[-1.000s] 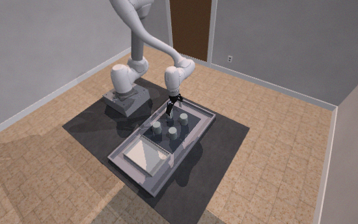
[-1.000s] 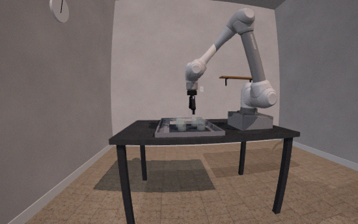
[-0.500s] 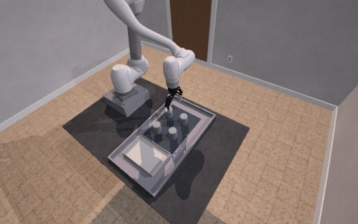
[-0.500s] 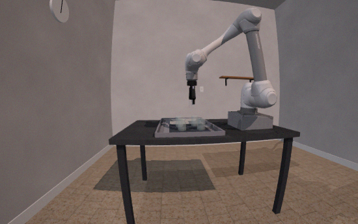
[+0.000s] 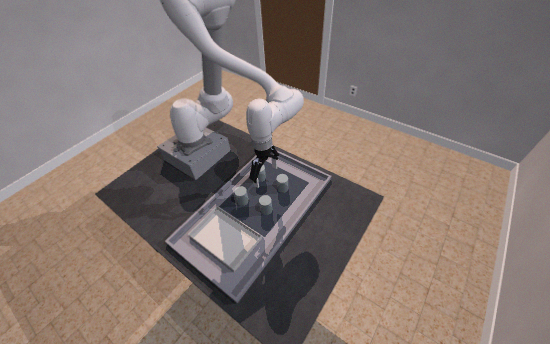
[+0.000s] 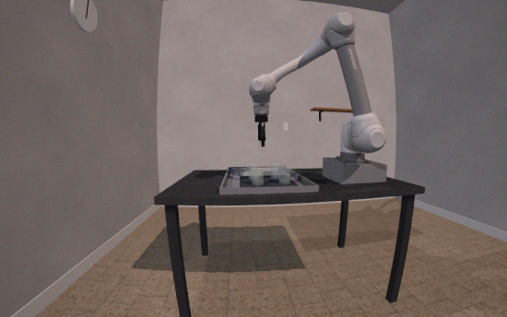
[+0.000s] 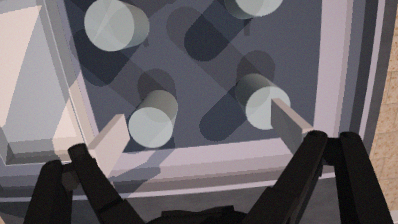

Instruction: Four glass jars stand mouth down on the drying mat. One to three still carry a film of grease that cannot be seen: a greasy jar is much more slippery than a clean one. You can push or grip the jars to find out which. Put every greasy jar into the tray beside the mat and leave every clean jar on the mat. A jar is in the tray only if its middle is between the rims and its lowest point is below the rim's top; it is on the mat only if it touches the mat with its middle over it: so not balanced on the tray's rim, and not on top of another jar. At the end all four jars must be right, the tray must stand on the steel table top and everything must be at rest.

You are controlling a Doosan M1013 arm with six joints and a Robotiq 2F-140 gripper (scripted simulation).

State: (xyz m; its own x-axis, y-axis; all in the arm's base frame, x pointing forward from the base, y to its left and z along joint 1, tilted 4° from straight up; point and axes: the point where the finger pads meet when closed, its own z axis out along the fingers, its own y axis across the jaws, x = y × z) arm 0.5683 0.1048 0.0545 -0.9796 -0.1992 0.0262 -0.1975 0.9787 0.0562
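My gripper is now 3 cm past the dark drying mat and 18 cm above it. From my hand the other things lie so: tray 4 cm ahead, 31 cm to the right, 17 cm below.
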